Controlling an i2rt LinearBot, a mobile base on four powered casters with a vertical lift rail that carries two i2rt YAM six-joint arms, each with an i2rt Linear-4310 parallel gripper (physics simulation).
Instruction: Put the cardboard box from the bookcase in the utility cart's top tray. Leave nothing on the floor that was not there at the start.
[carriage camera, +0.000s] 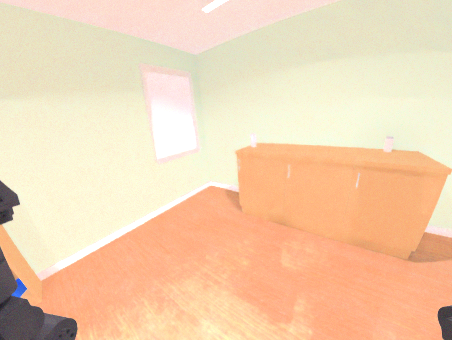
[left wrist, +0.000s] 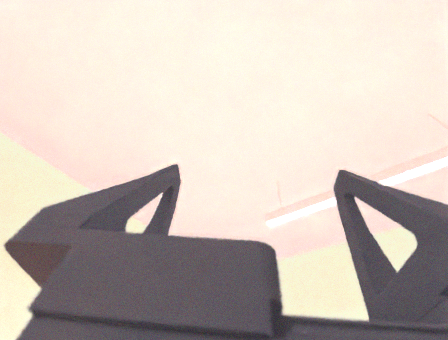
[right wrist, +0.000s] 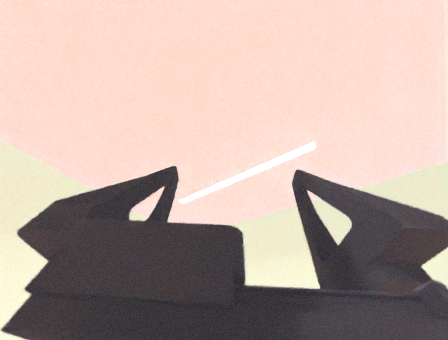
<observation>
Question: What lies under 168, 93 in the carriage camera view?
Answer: A white window frame.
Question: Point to my right gripper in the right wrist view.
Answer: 234, 174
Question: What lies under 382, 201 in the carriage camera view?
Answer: A brown cabinet.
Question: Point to my left gripper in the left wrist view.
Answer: At 255, 175
</observation>
